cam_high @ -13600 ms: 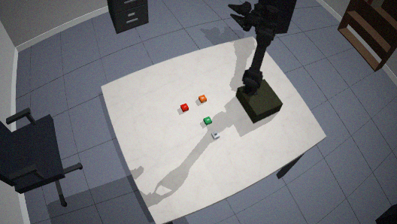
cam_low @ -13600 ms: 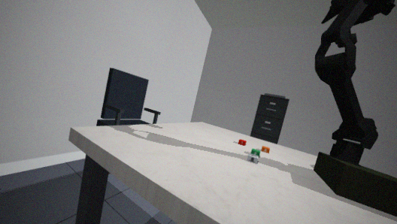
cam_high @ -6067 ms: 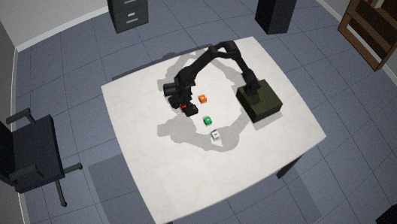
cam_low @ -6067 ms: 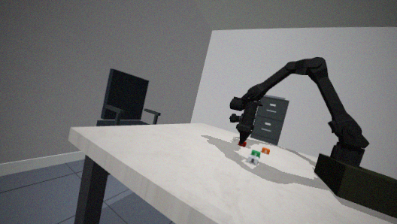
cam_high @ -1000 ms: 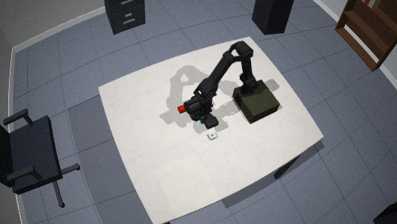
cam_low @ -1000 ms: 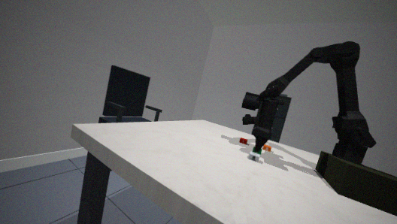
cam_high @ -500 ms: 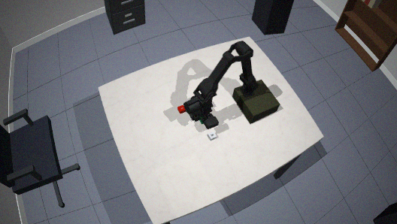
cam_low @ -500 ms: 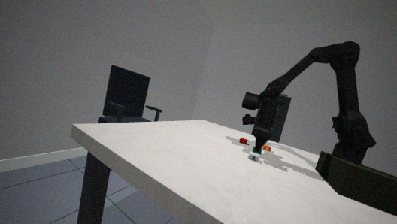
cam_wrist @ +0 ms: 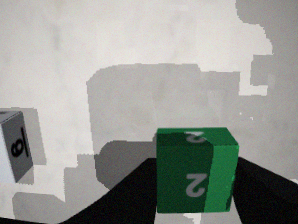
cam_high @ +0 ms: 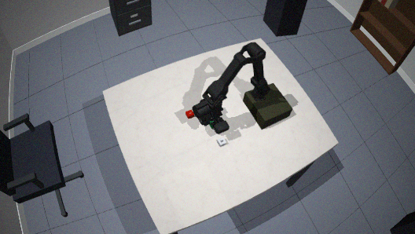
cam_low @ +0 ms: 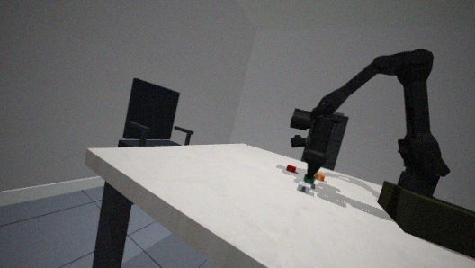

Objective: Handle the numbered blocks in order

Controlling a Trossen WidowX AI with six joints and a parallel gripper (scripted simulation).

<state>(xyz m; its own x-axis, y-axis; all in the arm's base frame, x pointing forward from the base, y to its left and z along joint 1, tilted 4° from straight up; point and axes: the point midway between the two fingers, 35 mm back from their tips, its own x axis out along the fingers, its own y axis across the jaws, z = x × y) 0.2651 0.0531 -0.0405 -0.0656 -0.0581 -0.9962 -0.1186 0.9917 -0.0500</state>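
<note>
Right now my gripper tip is 10 cm to the right of the white block, 1 cm past it and 1 cm above it. From my gripper tip the other things lie so: orange block: 12 cm to the right, 2 cm behind, 1 cm below; green block: right at my gripper tip; red block: 9 cm to the right, 9 cm ahead, 1 cm below.
</note>
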